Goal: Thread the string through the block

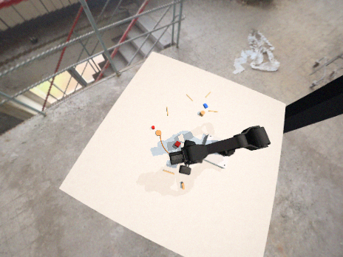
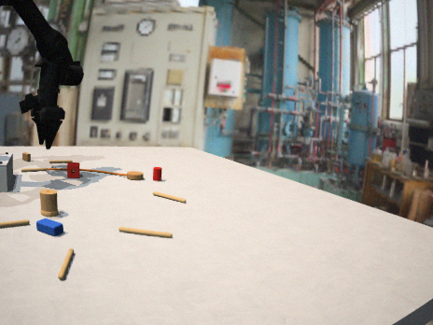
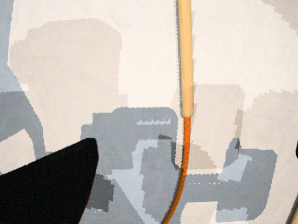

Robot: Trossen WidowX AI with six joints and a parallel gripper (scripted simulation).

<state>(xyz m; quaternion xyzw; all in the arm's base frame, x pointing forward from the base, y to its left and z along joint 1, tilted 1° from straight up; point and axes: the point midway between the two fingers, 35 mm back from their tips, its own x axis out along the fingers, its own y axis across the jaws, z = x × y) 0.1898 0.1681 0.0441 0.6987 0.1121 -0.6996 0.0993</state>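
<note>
My gripper tip is now 60 mm above the stick, 20 mm past it and 10 mm to the left of it. From my gripper tip the other things lie so: round wooden button (240 mm ahead, 70 mm to the right, 50 mm below); then wooden block (150 mm to the left, 70 mm behind, 50 mm below); then red block (80 mm ahead, 70 mm to the right, 50 mm below).
</note>
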